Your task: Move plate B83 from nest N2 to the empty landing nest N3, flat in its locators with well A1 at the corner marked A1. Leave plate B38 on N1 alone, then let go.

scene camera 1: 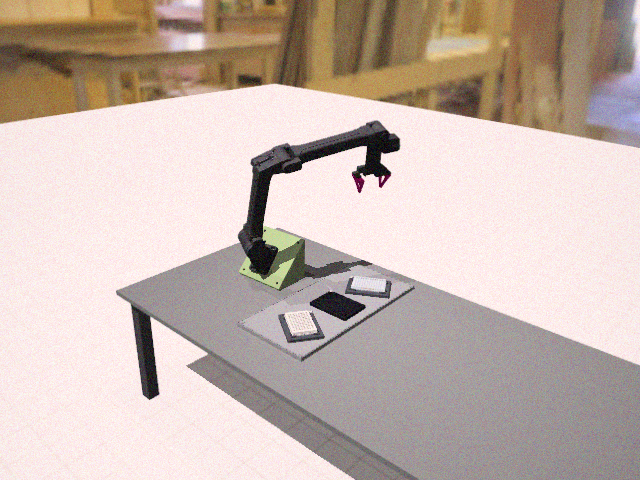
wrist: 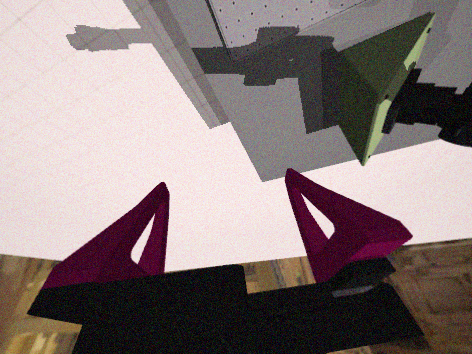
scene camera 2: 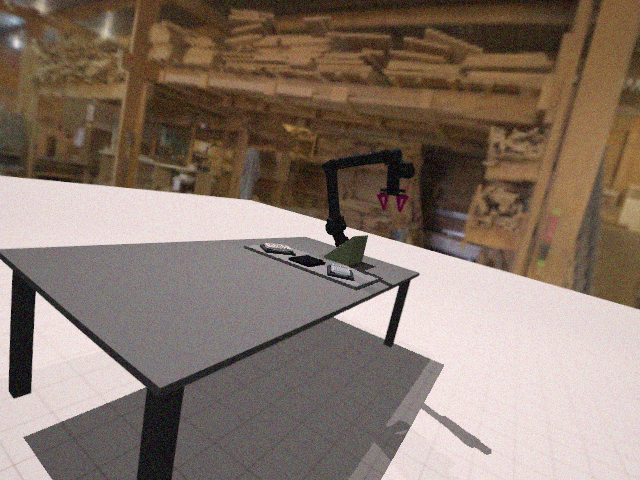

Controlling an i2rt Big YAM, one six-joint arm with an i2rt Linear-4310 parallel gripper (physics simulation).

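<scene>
A cream plate [scene camera 1: 300,322] [scene camera 2: 277,248] sits in a dark nest [scene camera 1: 283,327] at one end of the pale board [scene camera 1: 258,327] [scene camera 2: 362,282] [wrist: 270,15]. A white-blue plate [scene camera 1: 368,283] [scene camera 2: 340,270] sits in the dark nest [scene camera 1: 367,295] at the other end. Between them is an empty black nest [scene camera 1: 337,305] [scene camera 2: 307,260]. Both plates look flat. Plate names, nest numbers and the A1 mark are too small to read. My gripper [scene camera 1: 370,189] [scene camera 2: 392,209] [wrist: 227,180] is open and empty, pointing down, high above the table and well away from the plates. The wrist view shows no plate.
The green wedge base [scene camera 1: 297,260] [scene camera 2: 352,251] [wrist: 367,65] stands on the grey table [scene camera 1: 465,387] [scene camera 2: 180,310] [wrist: 270,145] beside the board. The arm rises from it and reaches out high. Its shadow crosses the table by the board. The table's edge shows in the wrist view.
</scene>
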